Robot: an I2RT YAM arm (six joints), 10 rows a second.
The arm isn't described. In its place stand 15 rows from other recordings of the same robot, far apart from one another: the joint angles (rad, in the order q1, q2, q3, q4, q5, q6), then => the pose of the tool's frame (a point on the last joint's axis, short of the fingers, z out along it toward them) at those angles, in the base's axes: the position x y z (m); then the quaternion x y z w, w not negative.
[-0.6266, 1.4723, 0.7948, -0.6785, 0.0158, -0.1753] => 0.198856 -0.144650 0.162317 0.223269 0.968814 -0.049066 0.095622
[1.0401, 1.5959, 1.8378, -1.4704, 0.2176, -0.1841] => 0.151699 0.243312 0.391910 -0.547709 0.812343 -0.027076 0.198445
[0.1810, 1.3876, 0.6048, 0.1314, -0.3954, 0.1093] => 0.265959 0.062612 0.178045 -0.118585 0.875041 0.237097 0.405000
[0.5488, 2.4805, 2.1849, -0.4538, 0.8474, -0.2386] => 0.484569 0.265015 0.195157 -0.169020 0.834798 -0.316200 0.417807
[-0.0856, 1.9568, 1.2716, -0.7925, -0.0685, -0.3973] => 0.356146 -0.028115 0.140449 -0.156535 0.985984 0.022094 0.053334
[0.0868, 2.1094, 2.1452, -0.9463, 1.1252, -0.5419] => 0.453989 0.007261 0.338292 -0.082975 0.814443 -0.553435 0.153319
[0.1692, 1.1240, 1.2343, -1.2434, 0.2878, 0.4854] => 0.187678 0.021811 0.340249 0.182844 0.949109 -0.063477 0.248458
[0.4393, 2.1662, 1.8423, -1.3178, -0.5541, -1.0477] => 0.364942 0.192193 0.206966 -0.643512 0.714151 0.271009 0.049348
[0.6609, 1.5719, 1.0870, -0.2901, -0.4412, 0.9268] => 0.259772 0.221243 0.242082 0.035203 0.902838 0.411029 0.121243
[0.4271, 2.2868, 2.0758, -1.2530, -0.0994, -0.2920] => 0.414557 0.192553 0.211228 -0.353400 0.932634 0.053094 0.049837
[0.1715, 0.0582, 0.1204, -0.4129, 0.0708, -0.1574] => 0.099048 0.014600 0.166348 -0.114093 0.811375 -0.024971 0.572738
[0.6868, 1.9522, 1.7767, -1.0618, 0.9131, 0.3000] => 0.328201 0.232682 0.284347 -0.098312 0.882690 -0.312328 0.337111
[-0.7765, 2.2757, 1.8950, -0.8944, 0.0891, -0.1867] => 0.334999 -0.333530 0.174545 0.293465 0.943547 -0.107205 0.110021
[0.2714, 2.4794, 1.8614, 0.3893, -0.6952, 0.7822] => 0.534689 0.172456 0.159794 -0.018922 0.765957 0.524540 0.371227
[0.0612, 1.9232, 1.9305, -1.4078, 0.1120, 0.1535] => 0.373755 0.018916 0.315270 0.050649 0.993536 -0.046349 0.090398
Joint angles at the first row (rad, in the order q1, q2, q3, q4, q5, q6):
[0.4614, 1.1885, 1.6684, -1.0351, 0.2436, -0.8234]
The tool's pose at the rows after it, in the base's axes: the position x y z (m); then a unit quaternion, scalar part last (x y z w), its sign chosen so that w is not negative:
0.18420 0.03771 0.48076 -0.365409 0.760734 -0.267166 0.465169
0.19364 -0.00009 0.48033 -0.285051 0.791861 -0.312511 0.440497
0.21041 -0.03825 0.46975 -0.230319 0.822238 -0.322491 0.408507
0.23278 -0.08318 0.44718 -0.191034 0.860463 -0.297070 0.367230
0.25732 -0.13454 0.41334 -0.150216 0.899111 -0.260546 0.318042
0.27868 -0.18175 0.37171 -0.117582 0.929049 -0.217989 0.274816
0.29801 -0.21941 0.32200 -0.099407 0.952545 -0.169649 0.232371
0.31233 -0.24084 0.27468 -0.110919 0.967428 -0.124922 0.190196
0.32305 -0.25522 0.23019 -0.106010 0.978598 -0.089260 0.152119
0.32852 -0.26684 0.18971 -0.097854 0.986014 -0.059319 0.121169
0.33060 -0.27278 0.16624 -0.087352 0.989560 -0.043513 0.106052
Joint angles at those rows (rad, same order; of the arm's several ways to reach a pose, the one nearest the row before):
[0.2577, 1.1397, 1.6684, -0.9890, 0.2989, -0.8242]
[0.0528, 1.1507, 1.6654, -0.9650, 0.2939, -0.8234]
[-0.1429, 1.1984, 1.6527, -0.9436, 0.2237, -0.8238]
[-0.3271, 1.2911, 1.6436, -0.9436, 0.1120, -0.8238]
[-0.4778, 1.4258, 1.6421, -0.9401, 0.0322, -0.8234]
[-0.5804, 1.5727, 1.6421, -0.9238, -0.0235, -0.8234]
[-0.6407, 1.7260, 1.6421, -0.9062, -0.0627, -0.8299]
[-0.6647, 1.8568, 1.6421, -0.9047, -0.0872, -0.8730]
[-0.6762, 1.9740, 1.6421, -0.8948, -0.0872, -0.8768]
[-0.6895, 2.0769, 1.6420, -0.8795, -0.0875, -0.8761]
[-0.6972, 2.1357, 1.6421, -0.8646, -0.0879, -0.8639]

